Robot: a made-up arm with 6 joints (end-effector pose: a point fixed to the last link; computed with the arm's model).
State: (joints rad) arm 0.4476 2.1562 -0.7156 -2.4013 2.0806 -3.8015
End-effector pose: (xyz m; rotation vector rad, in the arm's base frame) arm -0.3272 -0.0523 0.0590 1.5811 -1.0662 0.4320
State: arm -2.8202 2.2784 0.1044 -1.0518 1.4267 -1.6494
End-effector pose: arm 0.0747 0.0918 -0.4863 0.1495 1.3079 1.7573
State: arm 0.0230 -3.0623 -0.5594 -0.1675 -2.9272 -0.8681
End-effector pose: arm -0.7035 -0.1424 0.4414 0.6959 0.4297 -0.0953
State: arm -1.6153 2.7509 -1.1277 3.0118 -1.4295 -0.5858
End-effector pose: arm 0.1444 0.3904 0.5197 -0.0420 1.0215 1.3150
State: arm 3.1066 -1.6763 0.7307 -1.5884 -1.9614 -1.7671
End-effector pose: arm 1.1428 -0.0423 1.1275 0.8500 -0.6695 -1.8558
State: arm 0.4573 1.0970 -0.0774 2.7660 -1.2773 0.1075
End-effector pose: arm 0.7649 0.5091 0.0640 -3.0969 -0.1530 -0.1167
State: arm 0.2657 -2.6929 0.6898 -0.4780 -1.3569 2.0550
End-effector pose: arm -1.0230 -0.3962 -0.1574 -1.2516 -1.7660 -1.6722
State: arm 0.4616 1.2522 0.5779 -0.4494 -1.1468 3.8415
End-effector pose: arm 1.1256 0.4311 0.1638 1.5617 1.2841 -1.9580
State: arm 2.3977 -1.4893 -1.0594 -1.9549 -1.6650 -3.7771
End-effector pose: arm -0.1784 0.0990 0.8272 -1.1435 1.3108 -1.8381
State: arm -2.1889 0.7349 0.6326 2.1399 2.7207 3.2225
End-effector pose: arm -0.6699 -1.0611 1.0135 1.9432 0.6816 0.2422
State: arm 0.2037 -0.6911 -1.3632 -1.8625 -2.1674 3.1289
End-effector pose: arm 0.1756 0.0739 0.3930 -0.0730 -1.3101 1.5554
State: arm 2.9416 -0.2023 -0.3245 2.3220 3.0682 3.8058
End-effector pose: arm -0.7206 0.0569 1.1282 1.6433 -0.2647 -0.1325
